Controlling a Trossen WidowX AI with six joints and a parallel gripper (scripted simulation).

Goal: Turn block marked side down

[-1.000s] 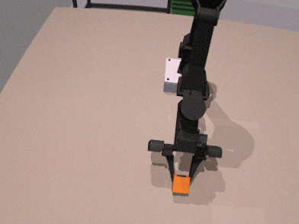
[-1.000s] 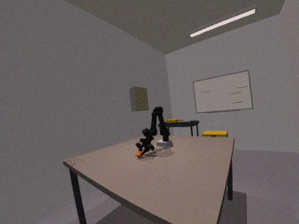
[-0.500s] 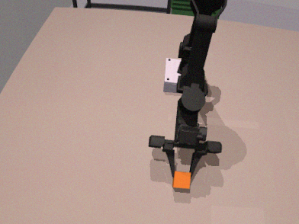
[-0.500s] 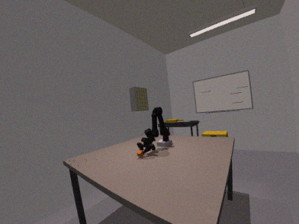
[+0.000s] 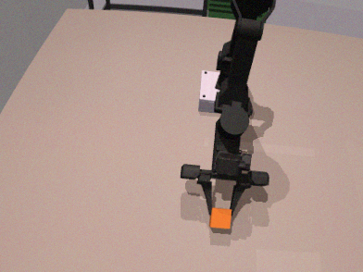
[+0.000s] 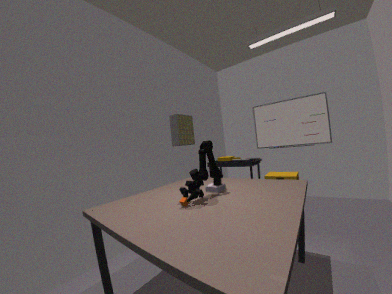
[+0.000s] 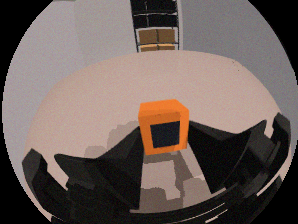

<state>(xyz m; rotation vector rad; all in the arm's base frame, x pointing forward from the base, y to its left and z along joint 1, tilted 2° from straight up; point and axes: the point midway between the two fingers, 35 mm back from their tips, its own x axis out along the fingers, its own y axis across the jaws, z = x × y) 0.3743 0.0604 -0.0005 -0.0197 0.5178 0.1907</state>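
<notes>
My gripper tip is now right at the block.
</notes>
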